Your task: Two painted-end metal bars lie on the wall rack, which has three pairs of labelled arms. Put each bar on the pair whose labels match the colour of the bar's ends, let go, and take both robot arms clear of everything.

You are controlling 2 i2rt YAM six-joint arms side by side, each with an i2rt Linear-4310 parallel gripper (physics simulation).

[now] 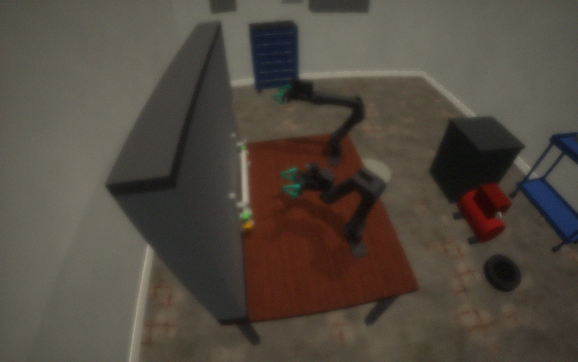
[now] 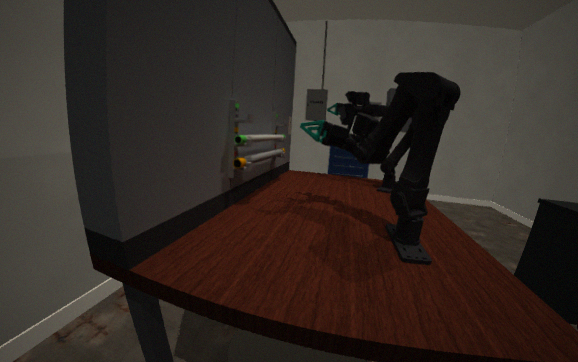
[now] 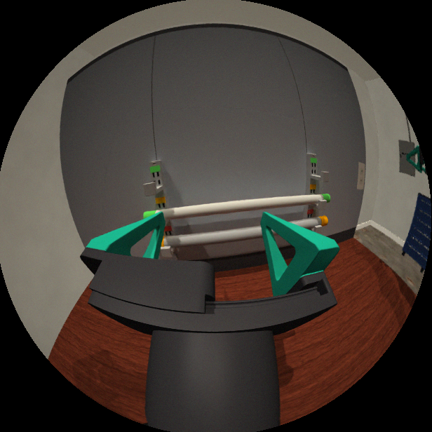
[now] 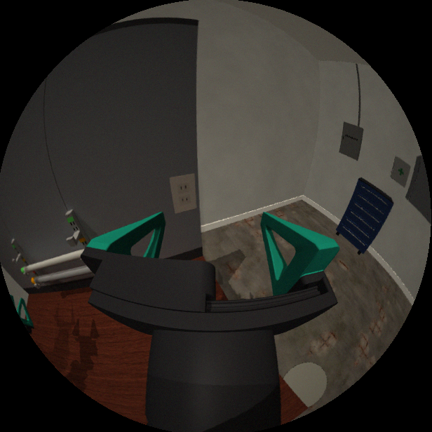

Labels:
same spot on wall panel: [image 3: 228, 126] = [image 2: 255, 90]

